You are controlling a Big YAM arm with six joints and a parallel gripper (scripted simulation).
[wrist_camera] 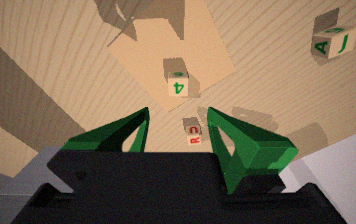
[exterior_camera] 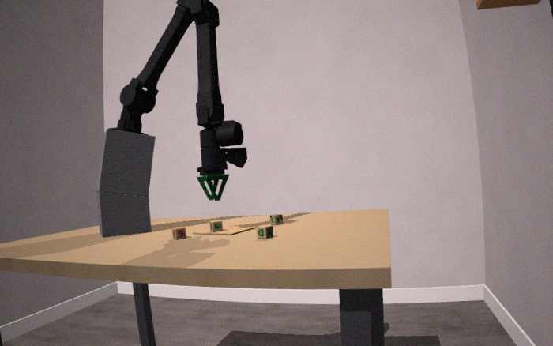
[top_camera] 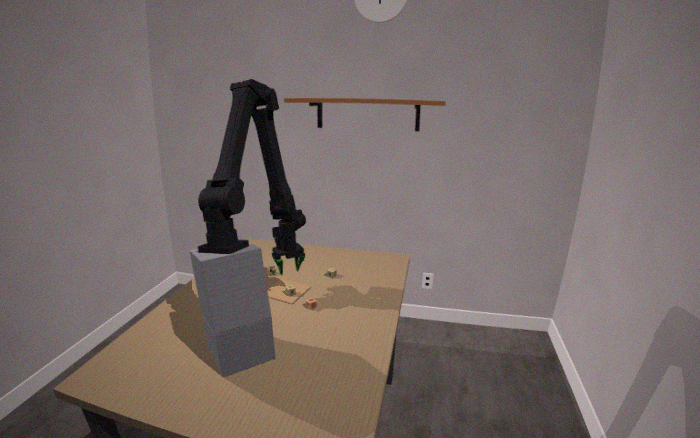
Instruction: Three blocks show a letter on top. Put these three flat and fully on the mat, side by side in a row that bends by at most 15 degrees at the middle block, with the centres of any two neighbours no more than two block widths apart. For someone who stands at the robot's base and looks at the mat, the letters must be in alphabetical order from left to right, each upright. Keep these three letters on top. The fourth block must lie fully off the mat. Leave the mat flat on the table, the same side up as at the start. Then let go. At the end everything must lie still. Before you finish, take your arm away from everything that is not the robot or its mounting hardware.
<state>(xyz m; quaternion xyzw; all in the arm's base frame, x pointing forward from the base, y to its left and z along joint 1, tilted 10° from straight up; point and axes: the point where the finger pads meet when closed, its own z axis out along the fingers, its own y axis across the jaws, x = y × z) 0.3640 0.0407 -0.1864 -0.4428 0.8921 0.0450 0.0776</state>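
The pale mat lies 10 cm below my hand, 3 cm to the left of it and 1 cm ahead of it. From my hand the other things lie so: dark block 16 cm to the left, 12 cm ahead, 9 cm below; green-lettered block 21 cm ahead, 9 cm below, 8 cm to the right.
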